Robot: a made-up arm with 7 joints.
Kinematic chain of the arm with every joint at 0, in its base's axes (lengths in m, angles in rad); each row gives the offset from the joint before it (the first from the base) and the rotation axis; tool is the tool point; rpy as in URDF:
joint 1: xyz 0 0 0 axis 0.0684 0.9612 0.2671
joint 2: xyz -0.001 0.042 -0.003 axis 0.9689 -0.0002 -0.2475
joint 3: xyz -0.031 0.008 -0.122 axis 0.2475 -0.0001 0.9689
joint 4: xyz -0.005 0 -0.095 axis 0.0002 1 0
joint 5: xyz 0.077 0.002 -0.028 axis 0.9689 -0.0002 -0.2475
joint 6: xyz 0.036 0 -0.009 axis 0.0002 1 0
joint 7: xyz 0.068 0 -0.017 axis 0.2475 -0.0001 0.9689
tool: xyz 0 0 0 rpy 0 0.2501 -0.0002
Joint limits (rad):
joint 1: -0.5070..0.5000
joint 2: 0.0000..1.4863
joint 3: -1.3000..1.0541
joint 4: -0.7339..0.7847
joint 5: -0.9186..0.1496
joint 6: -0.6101..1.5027
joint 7: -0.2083..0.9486
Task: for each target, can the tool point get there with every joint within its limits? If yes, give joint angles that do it. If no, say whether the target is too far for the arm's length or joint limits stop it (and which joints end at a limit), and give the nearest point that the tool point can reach.
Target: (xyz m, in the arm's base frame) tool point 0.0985 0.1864 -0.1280
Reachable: yes | joints 0.2751 0.5536 0.4065 -0.5768 -0.5525 -0.0645 0.0210
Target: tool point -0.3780 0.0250 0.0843
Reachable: no: joint limits stop it (at a limit: joint 1, joint 3, joint 4, joint 5, joint 6) | nearest point -0.1699 0.0726 -0.1546 | short by 0.320 m
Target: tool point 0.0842 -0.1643 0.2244
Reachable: no: joint limits stop it (at a limit: joint 1, joint 2, joint 4) | nearest point 0.0933 -0.0735 -0.0615 | short by 0.300 m
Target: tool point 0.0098 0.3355 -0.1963
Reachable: yes | joints 0.2564 0.5855 0.8205 0.4795 -0.1377 -0.2951 0.6877
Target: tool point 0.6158 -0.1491 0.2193
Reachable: no: too far | nearest point 0.2187 -0.0125 -0.0979 | short by 0.526 m
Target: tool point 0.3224 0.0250 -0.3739
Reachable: no: too far | nearest point 0.2346 0.0323 -0.3157 | short by 0.106 m
